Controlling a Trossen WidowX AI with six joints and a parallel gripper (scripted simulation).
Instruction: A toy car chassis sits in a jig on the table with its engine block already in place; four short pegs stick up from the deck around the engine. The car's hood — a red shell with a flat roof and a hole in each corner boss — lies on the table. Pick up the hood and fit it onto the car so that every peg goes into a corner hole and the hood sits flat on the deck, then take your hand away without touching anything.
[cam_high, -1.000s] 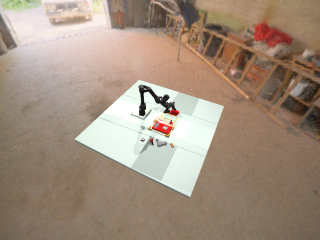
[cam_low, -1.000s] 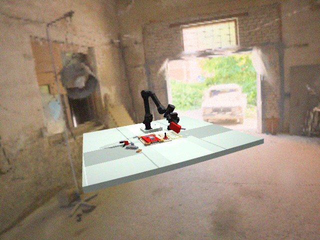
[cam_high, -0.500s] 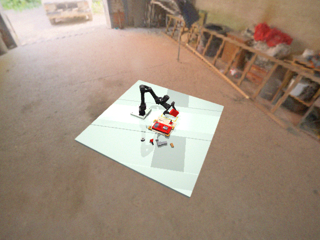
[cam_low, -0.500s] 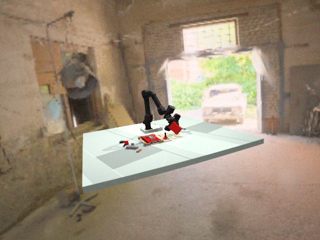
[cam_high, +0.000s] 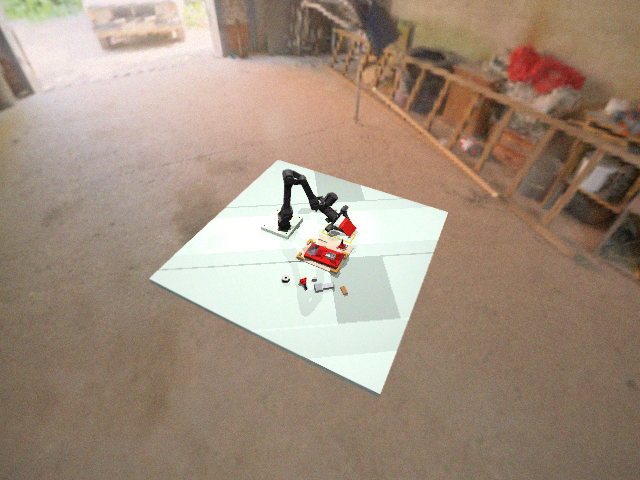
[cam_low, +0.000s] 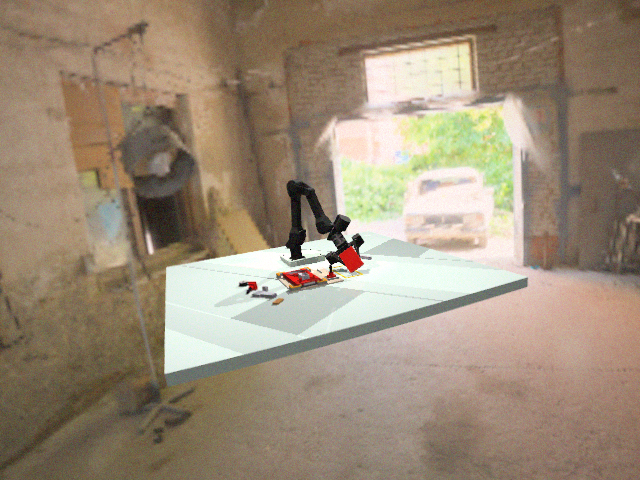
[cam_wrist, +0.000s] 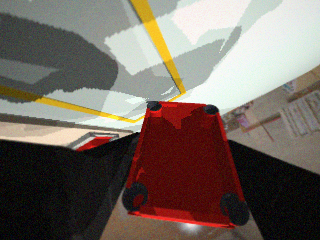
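The red hood is 1 cm to the right of my gripper tip and 1 cm above it. The rest, counted from my gripper tip: grey bar 18 cm to the left, 16 cm behind, 5 cm below.
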